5 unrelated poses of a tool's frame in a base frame.
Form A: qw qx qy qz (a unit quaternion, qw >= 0); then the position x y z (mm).
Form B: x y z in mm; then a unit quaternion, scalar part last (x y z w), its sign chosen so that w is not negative. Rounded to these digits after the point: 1 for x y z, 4 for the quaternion.
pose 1, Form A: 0.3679 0.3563 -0.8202 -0.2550 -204.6 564.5 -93.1
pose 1, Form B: -204.6 564.5 -93.1 0.3563 -0.8202 -0.2550 0.3679
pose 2, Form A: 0.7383 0.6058 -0.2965 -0.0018 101.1 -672.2 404.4
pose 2, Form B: 101.1 -672.2 404.4 0.6058 -0.2965 -0.0018 0.7383
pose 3, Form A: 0.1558 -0.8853 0.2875 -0.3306 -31.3 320.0 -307.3
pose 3, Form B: -31.3 320.0 -307.3 -0.8853 0.2875 -0.3306 0.1558
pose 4, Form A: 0.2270 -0.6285 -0.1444 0.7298 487.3 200.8 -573.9
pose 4, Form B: 487.3 200.8 -573.9 -0.6285 -0.1444 0.7298 0.2270
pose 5, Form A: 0.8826 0.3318 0.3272 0.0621 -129.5 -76.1 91.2
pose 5, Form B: -129.5 -76.1 91.2 0.3318 0.3272 0.0621 0.8826
